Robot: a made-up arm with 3 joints. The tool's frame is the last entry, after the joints.
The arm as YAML. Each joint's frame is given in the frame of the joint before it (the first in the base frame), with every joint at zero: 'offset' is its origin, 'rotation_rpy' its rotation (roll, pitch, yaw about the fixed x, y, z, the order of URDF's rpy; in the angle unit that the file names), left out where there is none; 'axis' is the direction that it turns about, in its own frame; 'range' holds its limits. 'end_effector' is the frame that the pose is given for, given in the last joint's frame.
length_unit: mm
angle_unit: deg
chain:
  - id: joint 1
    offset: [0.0, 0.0, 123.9]
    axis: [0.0, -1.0, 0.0]
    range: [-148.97, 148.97]
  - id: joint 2
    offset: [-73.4, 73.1, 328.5]
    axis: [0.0, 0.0, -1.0]
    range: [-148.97, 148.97]
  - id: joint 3
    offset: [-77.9, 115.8, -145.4]
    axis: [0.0, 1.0, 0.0]
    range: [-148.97, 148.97]
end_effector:
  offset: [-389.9, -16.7, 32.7]
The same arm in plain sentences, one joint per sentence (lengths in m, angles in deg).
The arm has three revolute joints in a row. What follows holds with every joint at zero, and every direction is one of the base frame's. Joint 1 sits 0.1239 m along +z from the base frame's origin and rotates about -y, from -148.97 to 148.97 deg. Joint 2 sits 0.0734 m along -x and 0.0731 m along +y and 0.3285 m along +z from joint 1 and rotates about -z, from -148.97 to 148.97 deg. Joint 3 sits 0.0779 m along -x and 0.1158 m along +y and 0.1454 m along -z from joint 2 and rotates about +y, from -148.97 to 148.97 deg. The tool frame, which is the frame that the pose is given for, sits 0.3899 m along -x and 0.0167 m along -y and 0.0327 m along +z from joint 3; its axes are parallel to the base frame's.
